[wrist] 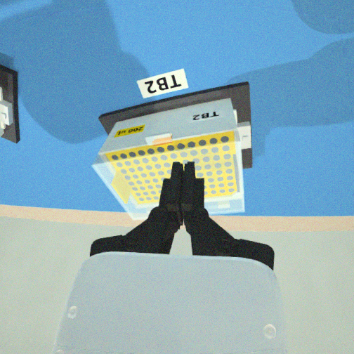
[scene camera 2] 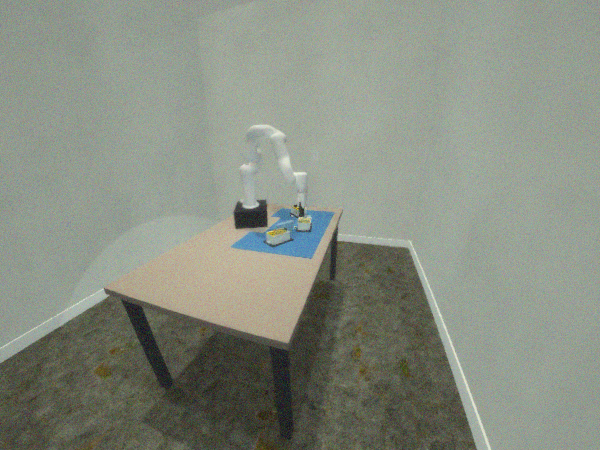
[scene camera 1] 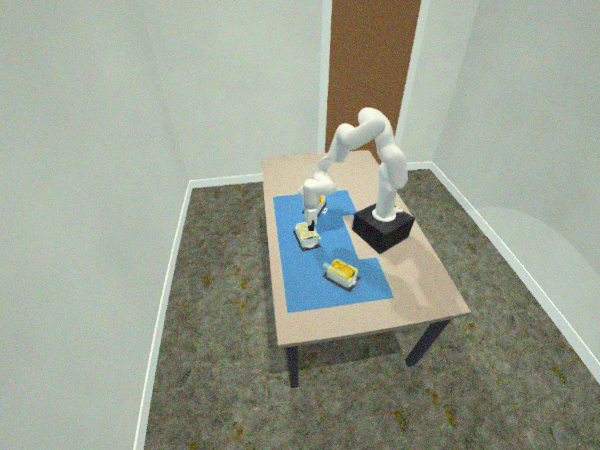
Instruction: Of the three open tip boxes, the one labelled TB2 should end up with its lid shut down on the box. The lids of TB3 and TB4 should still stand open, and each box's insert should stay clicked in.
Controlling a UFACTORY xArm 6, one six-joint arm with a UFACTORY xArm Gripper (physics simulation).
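Frame: origin at the arm's base, x ahead, y left, z up, level; metres.
Seen in the pictures: gripper, fingertip midpoint: (scene camera 2: 301, 216) (scene camera 1: 311, 230); arm's base, link origin: (scene camera 2: 250, 205) (scene camera 1: 383, 214).
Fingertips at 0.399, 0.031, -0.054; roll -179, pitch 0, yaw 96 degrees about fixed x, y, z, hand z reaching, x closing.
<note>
Pixels of each thing's top centre, then the offset from my fingertips to it, as dx, dy, dz. "pt": a spot on its surface instead. Level surfaces: height alone.
- TB2 box, top centre: (scene camera 1: 308, 228) (scene camera 2: 302, 217) +0.011, -0.013, -0.001
- faint clear lid, surface spot: (scene camera 2: 285, 224) pt +0.022, -0.321, +0.056
- far box, surface spot: (scene camera 1: 321, 202) pt -0.090, -0.261, -0.025
- blue mat, surface height: dz -0.079
- wooden table, surface height: dz -0.082
The TB2 box (scene camera 1: 309, 242) (scene camera 2: 304, 227) (wrist: 172, 121) sits in its dark holder on the blue mat. Its clear lid (wrist: 227, 206) lies over the yellow insert (wrist: 215, 175), which shows through it; whether the lid is fully down is hard to tell. My gripper (scene camera 1: 311, 229) (scene camera 2: 301, 216) (wrist: 185, 174) is shut and empty, pointing down with its fingertips at the lid's top; contact cannot be told. A near box (scene camera 1: 342, 274) (scene camera 2: 278, 237) has a yellow insert and a faint clear lid (scene camera 2: 285, 224) standing open. A far box (scene camera 1: 321, 202) (scene camera 2: 295, 211) is partly hidden by the arm. Their labels are unreadable.
The blue mat (scene camera 1: 305, 290) (scene camera 2: 300, 248) (wrist: 60, 185) lies on the wooden table (scene camera 1: 320, 327) (scene camera 2: 215, 285). The black robot base (scene camera 1: 382, 230) (scene camera 2: 251, 216) stands at the mat's side. Part of another box's holder (wrist: 14, 107) shows at the wrist view's left edge.
</note>
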